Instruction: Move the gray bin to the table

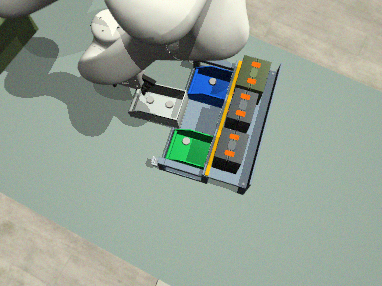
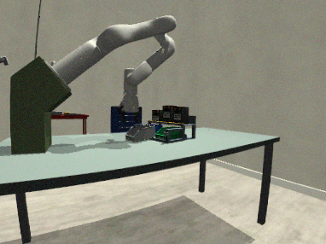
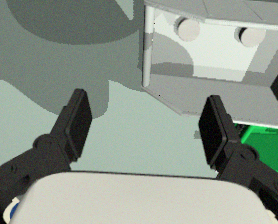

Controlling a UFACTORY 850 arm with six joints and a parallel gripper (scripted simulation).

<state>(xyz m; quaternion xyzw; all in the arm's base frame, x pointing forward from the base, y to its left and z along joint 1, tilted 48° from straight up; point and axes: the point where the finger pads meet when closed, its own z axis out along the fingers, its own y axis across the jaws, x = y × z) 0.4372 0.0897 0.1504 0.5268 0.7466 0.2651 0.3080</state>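
Now: hand 80 mm above the gray open bin, 70 mm short of it and 30 mm to the right of it. The rest, counted from my hand: yellow rail: 270 mm ahead, 110 mm to the left, 20 mm below; blue bin: 200 mm to the left, 180 mm ahead, 90 mm below; green bin: 270 mm ahead, 90 mm below, 10 mm to the right.
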